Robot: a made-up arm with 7 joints.
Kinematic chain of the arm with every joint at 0, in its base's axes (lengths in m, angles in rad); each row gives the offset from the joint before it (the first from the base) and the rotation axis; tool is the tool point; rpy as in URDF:
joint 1: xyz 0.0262 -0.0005 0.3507 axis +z
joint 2: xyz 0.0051 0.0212 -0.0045 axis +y
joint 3: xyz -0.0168 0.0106 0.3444 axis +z
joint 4: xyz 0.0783 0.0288 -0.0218 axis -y
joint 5: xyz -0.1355 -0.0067 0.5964 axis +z
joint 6: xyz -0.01 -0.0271 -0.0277 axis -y
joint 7: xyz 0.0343 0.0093 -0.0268 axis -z
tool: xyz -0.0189 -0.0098 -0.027 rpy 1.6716 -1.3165 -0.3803
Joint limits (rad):
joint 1: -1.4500..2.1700
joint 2: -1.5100..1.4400
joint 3: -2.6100..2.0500
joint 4: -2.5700..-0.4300
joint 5: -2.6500..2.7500
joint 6: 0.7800..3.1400
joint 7: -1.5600..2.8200
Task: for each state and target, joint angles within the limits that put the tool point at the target. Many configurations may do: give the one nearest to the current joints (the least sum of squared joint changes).
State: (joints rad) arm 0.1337 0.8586 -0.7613 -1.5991 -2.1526 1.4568 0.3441
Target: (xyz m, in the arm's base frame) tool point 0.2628 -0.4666 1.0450
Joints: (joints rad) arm -0.1161 0.0815 -1.0821 -1.1466 -2.1394 1.3905 0.3460
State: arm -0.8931 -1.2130 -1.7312 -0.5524 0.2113 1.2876 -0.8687
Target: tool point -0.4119 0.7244 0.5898
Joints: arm -1.3445 -1.2041 -1.7146 -0.5401 0.2353 0.9556 -0.7848
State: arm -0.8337 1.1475 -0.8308 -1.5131 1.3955 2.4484 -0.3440
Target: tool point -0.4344 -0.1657 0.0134
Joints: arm -1.3465 1.4400 -1.0097 -2.2500 1.3826 2.4571 -0.3640
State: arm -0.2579 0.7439 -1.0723 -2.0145 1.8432 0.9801 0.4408
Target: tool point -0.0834 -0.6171 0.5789
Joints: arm -0.4329 0.4739 -1.5986 -1.8824 1.8314 0.8838 0.4453
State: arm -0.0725 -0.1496 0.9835 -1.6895 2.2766 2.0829 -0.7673
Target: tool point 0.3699 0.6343 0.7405
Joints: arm -0.0835 -0.0746 0.9977 -1.6862 2.2823 2.0944 -0.7754
